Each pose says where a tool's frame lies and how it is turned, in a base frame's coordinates. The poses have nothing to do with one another.
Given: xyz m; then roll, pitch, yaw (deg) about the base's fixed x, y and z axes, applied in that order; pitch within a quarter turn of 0, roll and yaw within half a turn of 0.
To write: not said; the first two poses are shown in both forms.
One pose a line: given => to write
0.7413 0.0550 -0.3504 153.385 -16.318 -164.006 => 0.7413 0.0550 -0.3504 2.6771 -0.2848 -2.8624
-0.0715 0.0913 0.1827 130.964 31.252 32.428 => -0.0715 0.0913 0.1827 2.2858 0.5455 0.5660
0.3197 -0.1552 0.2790 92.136 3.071 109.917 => 0.3197 -0.1552 0.2790 1.6081 0.0536 1.9184
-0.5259 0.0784 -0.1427 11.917 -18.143 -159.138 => -0.5259 0.0784 -0.1427 0.2080 -0.3167 -2.7775
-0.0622 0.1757 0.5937 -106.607 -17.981 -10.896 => -0.0622 0.1757 0.5937 -1.8606 -0.3138 -0.1902
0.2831 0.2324 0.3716 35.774 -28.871 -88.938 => 0.2831 0.2324 0.3716 0.6244 -0.5039 -1.5523
